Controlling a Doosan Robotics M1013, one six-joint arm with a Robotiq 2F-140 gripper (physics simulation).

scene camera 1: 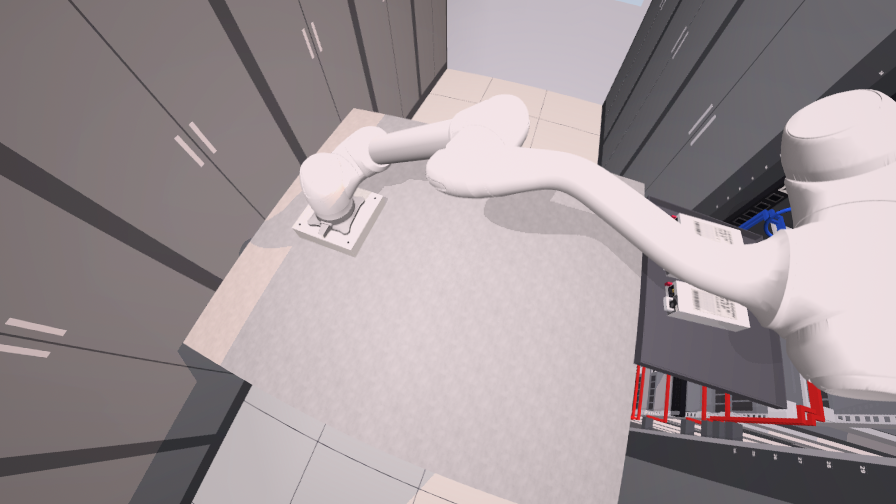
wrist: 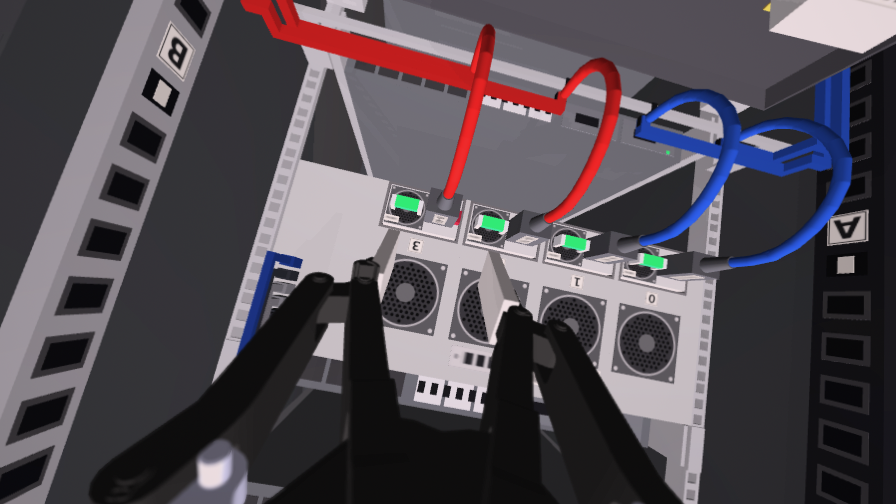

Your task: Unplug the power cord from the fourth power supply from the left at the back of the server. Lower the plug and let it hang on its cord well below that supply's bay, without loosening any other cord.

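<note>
The wrist view is upside down, judging by the printed labels. Four power supplies sit in a row with green lights, each with a dark plug in it. The supply labelled 3 (wrist: 421, 211) is leftmost in this view and holds a plug (wrist: 444, 203) on a red cord (wrist: 466, 119). The one beside it (wrist: 494, 224) also has a red cord (wrist: 592, 137). The two right ones (wrist: 573, 243) (wrist: 651, 262) have blue cords (wrist: 720, 181). My gripper (wrist: 438, 275) is open and empty, a short way in front of the fans, apart from every plug. In the scene view the wrist hides it.
Round fans (wrist: 410, 293) fill the server face by my fingers. Rack rails marked B (wrist: 125, 188) and A (wrist: 845, 250) flank the bay. A dark shelf with white boxes (scene camera 1: 708, 307) is close to my arm (scene camera 1: 626, 206). Red (scene camera 1: 720, 407) and blue (scene camera 1: 773, 219) cable runs show in the rack.
</note>
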